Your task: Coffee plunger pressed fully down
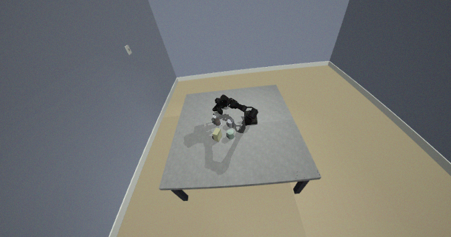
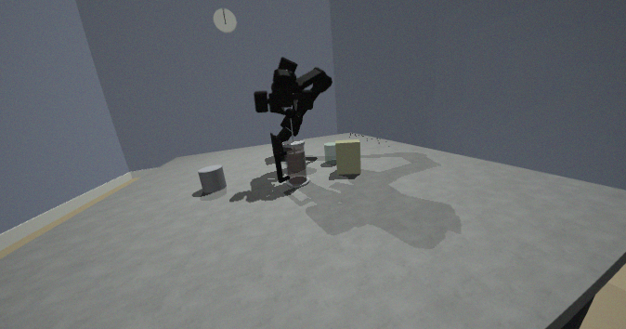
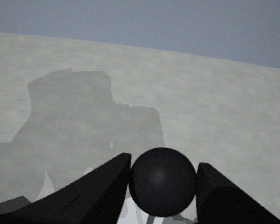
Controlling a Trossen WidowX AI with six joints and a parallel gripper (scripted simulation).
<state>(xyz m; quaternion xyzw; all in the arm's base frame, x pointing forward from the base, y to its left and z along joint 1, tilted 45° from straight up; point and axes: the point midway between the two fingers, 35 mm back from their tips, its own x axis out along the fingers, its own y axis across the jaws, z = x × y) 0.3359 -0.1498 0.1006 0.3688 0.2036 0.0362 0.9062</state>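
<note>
Now: the coffee press 110 mm below my gripper tip, 10 mm to the right of it and 10 mm behind it. The rest, counted from my gripper tip: yellow box (190 mm to the left, 170 mm below).
</note>
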